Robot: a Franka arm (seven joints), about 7 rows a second.
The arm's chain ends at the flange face. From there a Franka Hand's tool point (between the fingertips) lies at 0.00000 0.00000 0.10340 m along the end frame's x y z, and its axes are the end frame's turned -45 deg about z.
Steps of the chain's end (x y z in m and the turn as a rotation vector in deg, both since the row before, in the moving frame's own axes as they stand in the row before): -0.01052, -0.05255, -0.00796, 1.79, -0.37, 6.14; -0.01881, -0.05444, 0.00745, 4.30, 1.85, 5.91; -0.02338, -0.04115, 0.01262, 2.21, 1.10, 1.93; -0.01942, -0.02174, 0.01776, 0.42, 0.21, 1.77; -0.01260, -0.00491, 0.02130, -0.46, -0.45, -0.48
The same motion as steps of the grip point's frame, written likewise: 0.03168, -0.04725, -0.00801, 1.53, 1.00, 6.14; 0.03318, -0.05451, 0.00711, 1.73, 4.35, 5.91; 0.01681, -0.04697, 0.01252, 0.78, 2.34, 1.93; 0.00245, -0.02936, 0.01776, 0.15, 0.45, 1.77; -0.00660, -0.01236, 0.02129, -0.01, -0.64, -0.48
